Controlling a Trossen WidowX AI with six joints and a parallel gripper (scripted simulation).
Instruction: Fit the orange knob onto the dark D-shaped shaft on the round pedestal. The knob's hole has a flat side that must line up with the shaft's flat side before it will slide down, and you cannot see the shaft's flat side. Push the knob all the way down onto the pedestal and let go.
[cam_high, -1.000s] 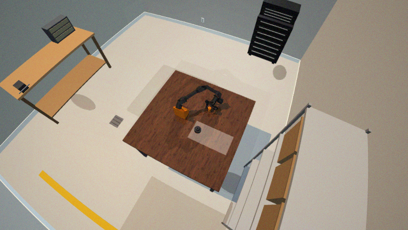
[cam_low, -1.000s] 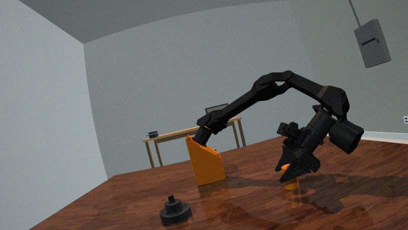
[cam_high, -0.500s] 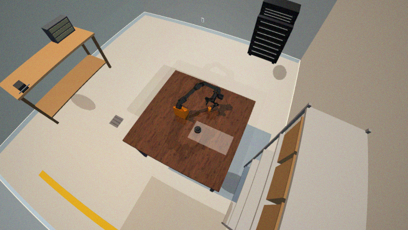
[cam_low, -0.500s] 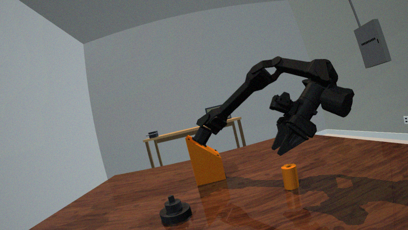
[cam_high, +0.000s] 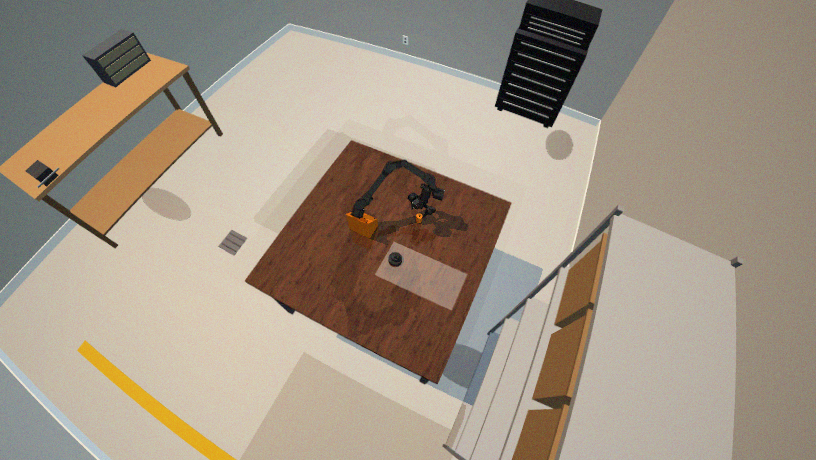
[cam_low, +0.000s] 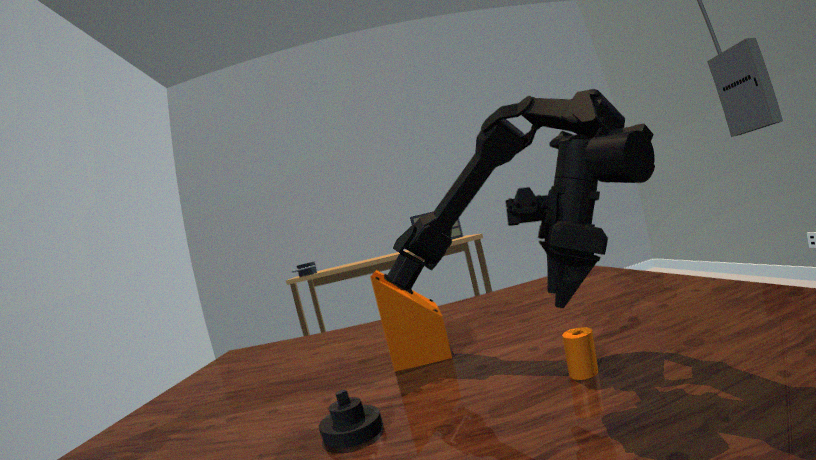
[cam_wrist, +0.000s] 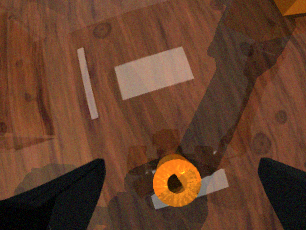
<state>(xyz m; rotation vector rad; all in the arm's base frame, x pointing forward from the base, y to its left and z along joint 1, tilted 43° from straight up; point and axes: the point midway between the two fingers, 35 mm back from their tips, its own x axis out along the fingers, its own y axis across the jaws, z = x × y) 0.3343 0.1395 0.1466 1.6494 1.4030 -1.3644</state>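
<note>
Now: the orange knob 8 cm below my gripper tip, 2 cm to the left of it and 1 cm ahead of it. Also, from my gripper tip: dark pedestal 30 cm to the right, 8 cm below, 2 cm behind.
</note>
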